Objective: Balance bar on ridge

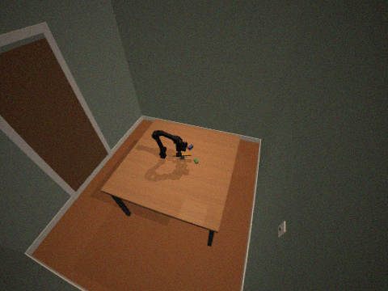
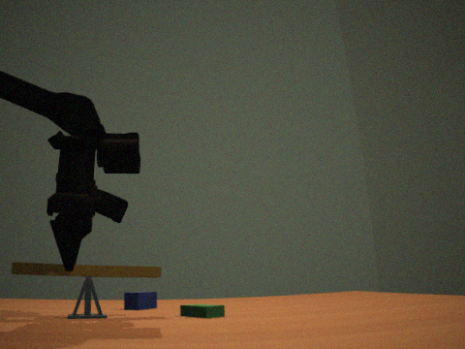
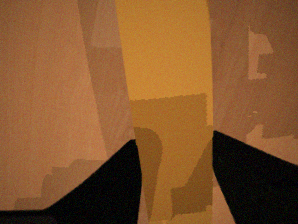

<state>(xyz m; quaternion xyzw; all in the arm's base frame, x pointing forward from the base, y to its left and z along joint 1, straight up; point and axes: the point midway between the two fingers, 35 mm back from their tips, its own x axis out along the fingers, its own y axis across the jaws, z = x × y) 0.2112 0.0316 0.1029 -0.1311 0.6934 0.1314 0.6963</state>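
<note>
My gripper tip is now 30 mm short of the yellow bar and 10 mm to the right of it. Round my gripper tip: blue block (200 mm to the left, 60 mm ahead, 50 mm below); then green block (200 mm ahead, 60 mm below, 20 mm to the left).
</note>
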